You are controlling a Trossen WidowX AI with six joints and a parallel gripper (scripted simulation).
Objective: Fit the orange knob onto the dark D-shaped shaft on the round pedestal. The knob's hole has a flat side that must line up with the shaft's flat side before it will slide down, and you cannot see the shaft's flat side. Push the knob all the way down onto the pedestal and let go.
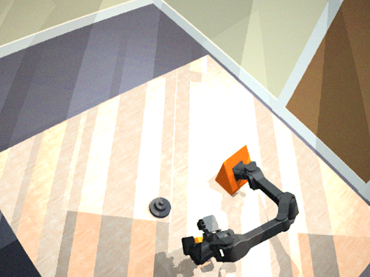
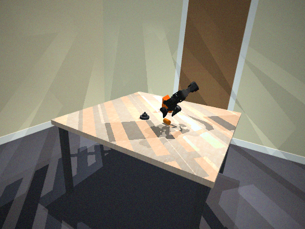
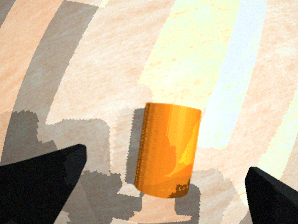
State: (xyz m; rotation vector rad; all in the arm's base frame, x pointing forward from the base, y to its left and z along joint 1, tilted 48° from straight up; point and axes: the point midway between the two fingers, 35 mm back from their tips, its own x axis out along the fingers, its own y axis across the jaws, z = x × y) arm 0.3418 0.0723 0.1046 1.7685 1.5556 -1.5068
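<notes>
Right now my gripper tip is 4 cm above the orange knob. Round my gripper tip: dark round pedestal 22 cm to the right, 3 cm below.
</notes>
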